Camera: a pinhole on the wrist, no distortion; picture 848 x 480 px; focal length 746.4 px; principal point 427.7 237.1 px. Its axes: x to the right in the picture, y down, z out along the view. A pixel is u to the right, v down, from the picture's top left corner.
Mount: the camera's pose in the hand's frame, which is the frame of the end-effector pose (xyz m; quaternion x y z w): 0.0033 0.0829 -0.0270 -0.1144 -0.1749 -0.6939 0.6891
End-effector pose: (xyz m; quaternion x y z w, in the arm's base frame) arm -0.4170 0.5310 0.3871 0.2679 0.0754 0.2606 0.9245
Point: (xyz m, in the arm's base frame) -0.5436 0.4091 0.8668
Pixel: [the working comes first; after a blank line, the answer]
In the camera's frame: 0.0555 -0.1341 0.4842

513.2 30.3
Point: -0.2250 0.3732 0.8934
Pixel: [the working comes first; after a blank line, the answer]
In the camera's frame: 0.2400 0.1271 0.5190

772.8 419.9
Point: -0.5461 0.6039 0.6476
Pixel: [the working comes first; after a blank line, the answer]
In the camera's frame: -0.0791 -0.0581 0.2350

176.5 52.6
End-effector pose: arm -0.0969 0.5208 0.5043 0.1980 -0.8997 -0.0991 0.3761
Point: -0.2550 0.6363 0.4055
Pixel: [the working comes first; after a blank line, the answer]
In the camera's frame: 0.0546 0.0034 0.2086

623.2 249.3
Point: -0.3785 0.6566 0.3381
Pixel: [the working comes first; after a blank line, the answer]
In the camera's frame: 0.0799 0.0424 0.3429

601.7 329.3
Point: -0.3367 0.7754 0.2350
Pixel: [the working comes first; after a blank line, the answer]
In the camera's frame: 0.0451 -0.0962 0.4209

507.7 66.6
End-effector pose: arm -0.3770 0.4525 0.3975 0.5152 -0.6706 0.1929 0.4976
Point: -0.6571 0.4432 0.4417
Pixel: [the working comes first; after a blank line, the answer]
In the camera's frame: -0.0998 0.0465 0.1998

54.8 410.8
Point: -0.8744 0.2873 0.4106
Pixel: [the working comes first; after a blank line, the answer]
In the camera's frame: -0.1190 0.1129 0.4601

234.7 420.3
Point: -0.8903 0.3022 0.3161
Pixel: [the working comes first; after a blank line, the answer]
In the camera's frame: -0.0984 0.0266 0.4992

280.6 276.9
